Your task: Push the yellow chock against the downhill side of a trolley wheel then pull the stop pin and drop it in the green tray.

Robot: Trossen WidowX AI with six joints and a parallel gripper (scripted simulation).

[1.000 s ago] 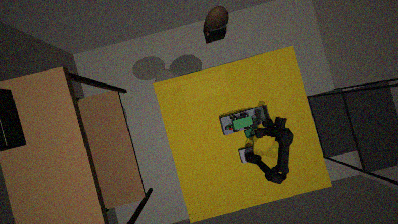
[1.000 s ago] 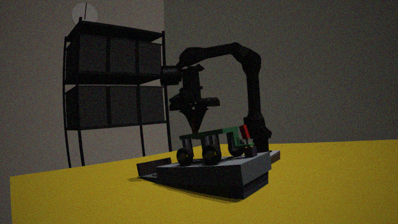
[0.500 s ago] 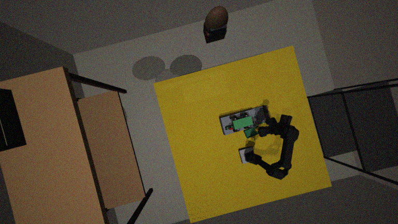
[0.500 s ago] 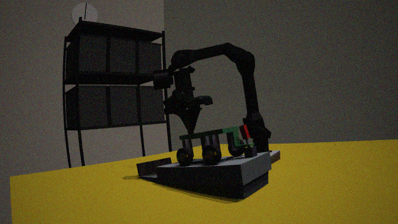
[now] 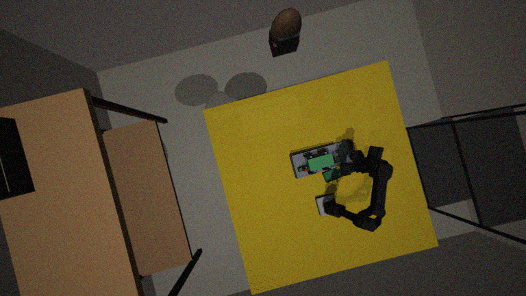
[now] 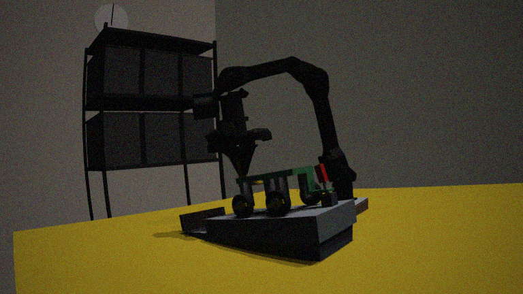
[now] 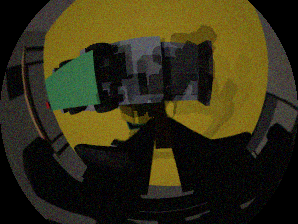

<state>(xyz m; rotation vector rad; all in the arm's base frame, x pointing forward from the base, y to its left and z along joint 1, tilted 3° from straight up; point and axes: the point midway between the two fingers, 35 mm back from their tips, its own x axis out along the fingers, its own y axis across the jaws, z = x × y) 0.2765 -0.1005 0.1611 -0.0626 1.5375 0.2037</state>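
The red-headed stop pin is 260 mm to the left of my gripper tip and 20 mm below it. From my gripper tip the other things lie so: trolley 30 mm ahead, 160 mm to the left, 30 mm below; then low stop lip 80 mm ahead, 100 mm to the right, 120 mm below; then chock 20 mm to the left, 10 mm below.
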